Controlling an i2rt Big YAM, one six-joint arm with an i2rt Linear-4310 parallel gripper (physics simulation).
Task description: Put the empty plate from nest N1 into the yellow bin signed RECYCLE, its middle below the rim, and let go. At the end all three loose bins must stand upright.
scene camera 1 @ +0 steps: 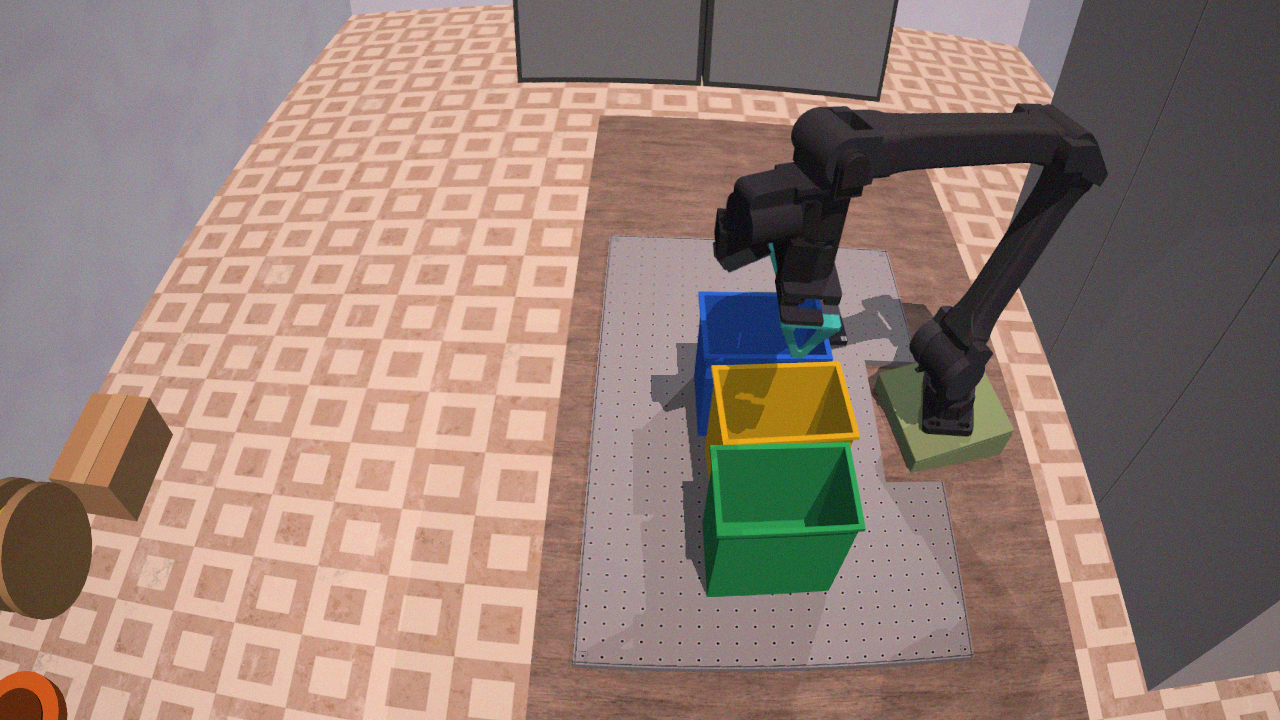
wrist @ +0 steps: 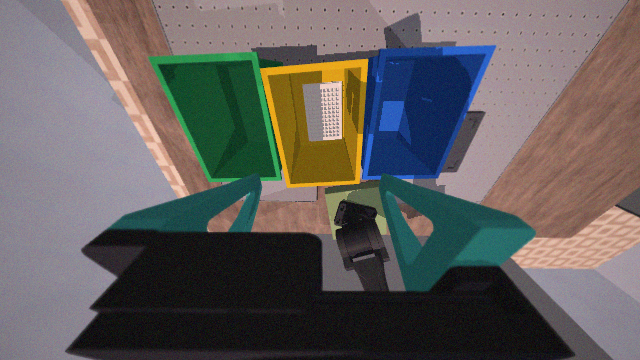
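Seen in the pictures: gripper, fingertip midpoint: (scene camera 1: 792, 327) (wrist: 320, 180); arm's base, origin of the base link: (scene camera 1: 947, 404) (wrist: 354, 215).
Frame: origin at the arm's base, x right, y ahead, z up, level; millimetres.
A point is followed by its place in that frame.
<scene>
A white plate (wrist: 331, 111) @(x -155, y 286, z -21 mm) with a grid of small wells lies low inside the yellow bin (scene camera 1: 832, 402) @(x -125, y 208, z 94 mm) (wrist: 325, 162) @(x -149, y 200, z 69 mm), well below its rim; no gripper touches it. In the scene view the plate is hidden by the bin's walls. The yellow bin stands upright between the upright green bin (scene camera 1: 774, 564) @(x -373, y 248, z 54 mm) (wrist: 200, 100) @(x -378, y 275, z 91 mm) and the upright blue bin (scene camera 1: 738, 326) @(x 0, y 363, z 80 mm) (wrist: 460, 75) @(x -9, y 396, z 114 mm). My gripper (scene camera 1: 812, 340) @(x -180, y 289, z 276 mm) (wrist: 320, 180) @(x -180, y 289, z 276 mm) is open and empty, its teal fingers wide apart, raised above the bins. In the scene view it overlaps the blue bin. The RECYCLE sign and nest N1 cannot be made out.
The bins stand close together on a grey perforated board (scene camera 1: 760, 631) @(x -429, y 241, z -37 mm) (wrist: 525, 50) @(x 193, y 483, z -37 mm). A dark flat piece (wrist: 465, 142) @(x 200, y 291, z -25 mm) lies beside the blue bin. The arm's base stands on a green block (scene camera 1: 899, 416) @(x -30, y 80, z -17 mm) (wrist: 332, 200) @(x -83, y 34, z -13 mm). Cartons (scene camera 1: 111, 452) and grey cabinets (scene camera 1: 608, 40) stand farther off.
</scene>
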